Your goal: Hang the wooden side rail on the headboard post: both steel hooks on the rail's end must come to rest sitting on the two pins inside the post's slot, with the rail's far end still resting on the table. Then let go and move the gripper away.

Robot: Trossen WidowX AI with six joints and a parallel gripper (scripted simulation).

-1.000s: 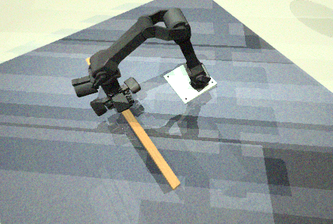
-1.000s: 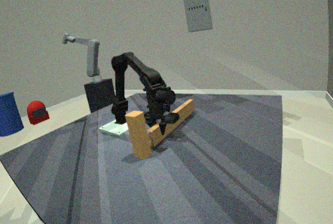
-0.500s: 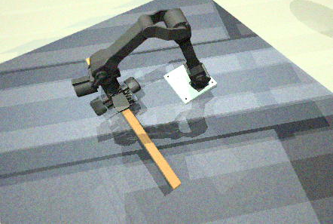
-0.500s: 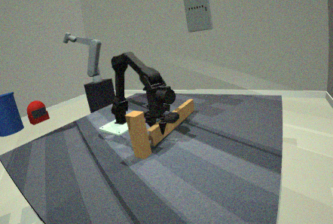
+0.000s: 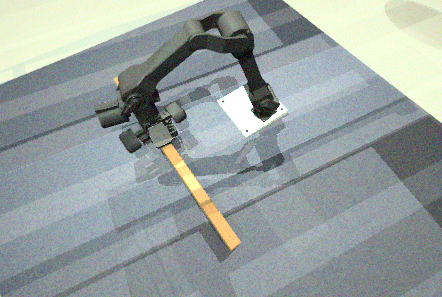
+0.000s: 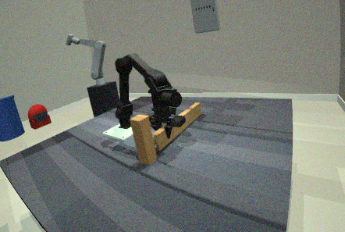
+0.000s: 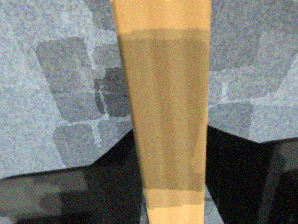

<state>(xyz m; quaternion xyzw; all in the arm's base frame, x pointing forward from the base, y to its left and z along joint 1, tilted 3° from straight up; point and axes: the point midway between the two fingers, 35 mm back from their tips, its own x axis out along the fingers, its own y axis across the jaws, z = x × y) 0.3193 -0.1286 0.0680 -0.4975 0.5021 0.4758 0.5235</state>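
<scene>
Now: the headboard post 130 mm to the right of my gripper tip, 60 mm above it and 10 mm behind it.
</scene>
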